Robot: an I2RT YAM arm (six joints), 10 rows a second.
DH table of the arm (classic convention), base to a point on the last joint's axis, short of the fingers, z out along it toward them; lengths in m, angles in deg. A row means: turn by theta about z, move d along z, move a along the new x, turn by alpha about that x. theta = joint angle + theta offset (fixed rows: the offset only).
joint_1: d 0.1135  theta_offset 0  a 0.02  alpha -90
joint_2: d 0  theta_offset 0  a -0.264  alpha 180
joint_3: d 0  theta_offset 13.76  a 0.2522  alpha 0
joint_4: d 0  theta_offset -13.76  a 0.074  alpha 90
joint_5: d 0  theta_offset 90  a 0  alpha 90
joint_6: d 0.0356  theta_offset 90  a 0  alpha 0
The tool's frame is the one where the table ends.
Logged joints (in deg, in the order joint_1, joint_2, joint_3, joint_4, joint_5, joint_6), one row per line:
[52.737 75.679 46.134 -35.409 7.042 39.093]
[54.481 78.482 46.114 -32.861 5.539 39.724]
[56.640 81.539 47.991 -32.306 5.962 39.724]
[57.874 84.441 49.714 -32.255 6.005 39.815]
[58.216 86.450 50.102 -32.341 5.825 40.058]
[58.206 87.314 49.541 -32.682 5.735 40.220]
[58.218 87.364 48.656 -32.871 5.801 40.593]
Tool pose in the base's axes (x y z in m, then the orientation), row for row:
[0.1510 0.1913 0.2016 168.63 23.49 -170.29]
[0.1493 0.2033 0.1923 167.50 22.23 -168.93]
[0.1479 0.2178 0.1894 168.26 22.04 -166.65]
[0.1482 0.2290 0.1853 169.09 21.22 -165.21]
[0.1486 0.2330 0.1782 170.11 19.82 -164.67]
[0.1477 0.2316 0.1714 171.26 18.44 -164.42]
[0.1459 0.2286 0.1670 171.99 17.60 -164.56]
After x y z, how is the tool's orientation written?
As angles about the fixed x, y, z axes (roll, pitch, yaw), in degrees.
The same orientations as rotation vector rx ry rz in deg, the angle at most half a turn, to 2 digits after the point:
[-16.48 155.74 18.29]
[-18.61 156.82 20.20]
[-21.55 156.89 19.75]
[-23.33 157.62 18.93]
[-23.85 159.02 17.53]
[-23.98 160.41 15.85]
[-23.65 161.29 14.70]

